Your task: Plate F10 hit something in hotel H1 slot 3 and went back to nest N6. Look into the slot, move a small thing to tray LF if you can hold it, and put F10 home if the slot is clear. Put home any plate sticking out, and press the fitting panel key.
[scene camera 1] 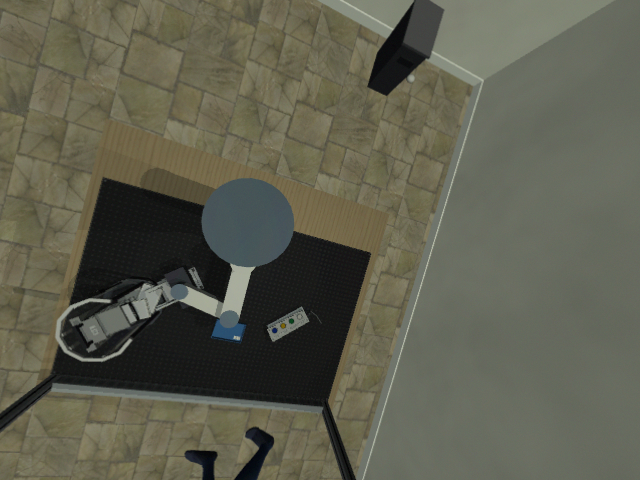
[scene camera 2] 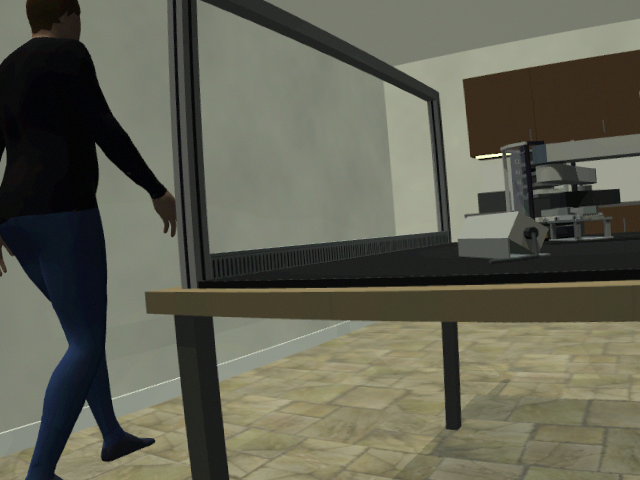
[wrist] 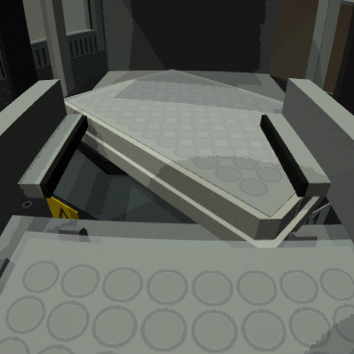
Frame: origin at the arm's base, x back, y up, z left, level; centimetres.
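Seen in the pictures: gripper, between the fingertips: [scene camera 1: 151, 300] [scene camera 2: 556, 212] [wrist: 173, 99].
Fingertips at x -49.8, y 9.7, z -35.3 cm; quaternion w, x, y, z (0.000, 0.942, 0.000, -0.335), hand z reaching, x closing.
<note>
Offsets run from my fingertips to a thing's top centre. "pt": to the spot under its first point.
A pale lidded well plate {dy -1.0, dx -0.1, dz -2.0 cm} [wrist: 185, 145] sits skewed in the wrist view, its near corner pointing down right; its name cannot be read. My gripper [wrist: 173, 99] is shut as far as told, with its black pads at the left and right of this plate; no firm hold shows, and exact contact is unclear. A second well plate {pt dy -1.0, dx +4.8, dz +5.9 cm} [wrist: 170, 300] fills the foreground. The key panel {dy +0.0, dx -2.1, dz +67.2 cm} [scene camera 1: 287, 323] with blue, yellow, green and white keys lies right of the arm. A tall slotted rack {dy +24.4, dx -5.2, dz -8.4 cm} [scene camera 2: 528, 178], perhaps a hotel, stands at the back. Slot 3's inside and tray LF cannot be made out.
A blue box {dy -6.7, dx -12.1, dz +37.3 cm} [scene camera 1: 229, 334] lies under the arm's elbow. A long grey structure {pt dy +16.8, dx -6.1, dz -8.2 cm} [scene camera 1: 105, 325] with a pale ring is at the mat's left. A yellow warning label {pt dy -5.2, dx -3.8, dz +4.0 cm} [wrist: 63, 209] shows below the skewed plate. A person [scene camera 2: 56, 155] stands outside the frame post {pt dy +14.3, dx -46.7, dz +105.3 cm} [scene camera 2: 187, 155].
</note>
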